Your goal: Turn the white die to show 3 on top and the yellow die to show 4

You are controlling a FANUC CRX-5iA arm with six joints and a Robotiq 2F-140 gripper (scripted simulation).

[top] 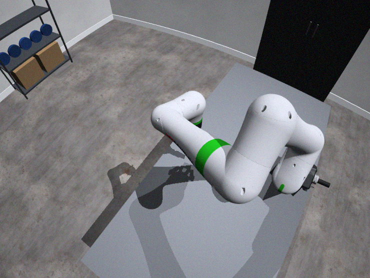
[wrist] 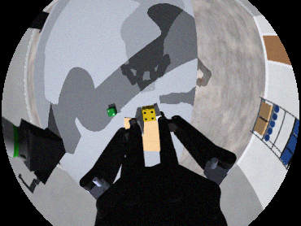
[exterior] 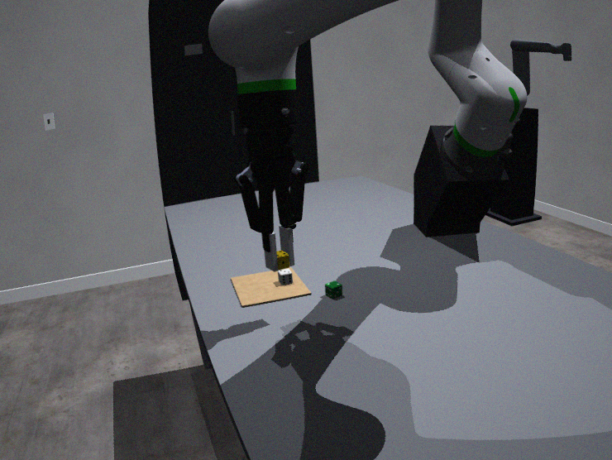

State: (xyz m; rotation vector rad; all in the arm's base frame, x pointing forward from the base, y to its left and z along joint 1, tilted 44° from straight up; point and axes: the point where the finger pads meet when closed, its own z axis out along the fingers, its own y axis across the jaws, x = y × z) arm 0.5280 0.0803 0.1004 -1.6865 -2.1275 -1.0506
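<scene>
Right now the tan mat is 140 mm to the right of my hand and 130 mm below it. The rest, counted from my hand: white die (140 mm to the right, 120 mm below, 40 mm behind); green die (120 mm below, 110 mm behind, 40 mm to the right); yellow die (20 mm below).
</scene>
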